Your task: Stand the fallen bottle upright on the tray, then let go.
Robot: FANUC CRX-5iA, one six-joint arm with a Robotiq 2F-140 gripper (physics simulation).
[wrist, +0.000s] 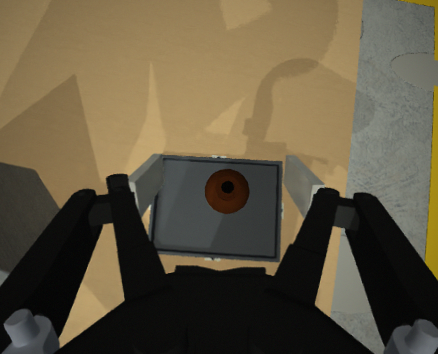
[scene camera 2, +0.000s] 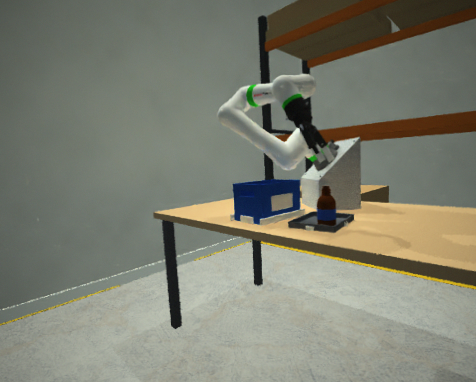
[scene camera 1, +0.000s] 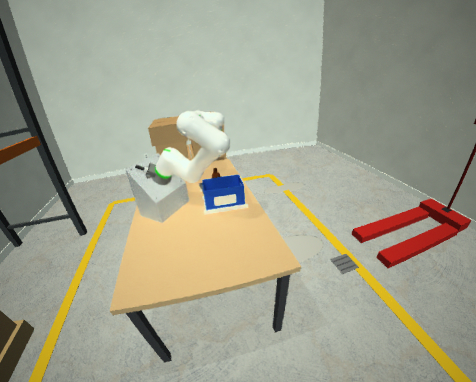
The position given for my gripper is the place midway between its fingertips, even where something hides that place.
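Note:
My gripper is there in scene camera 2, my gripper (scene camera 2: 327, 160), and you get it in the wrist view as well, the gripper (wrist: 223, 168). There's also a brown bottle (wrist: 227, 191).

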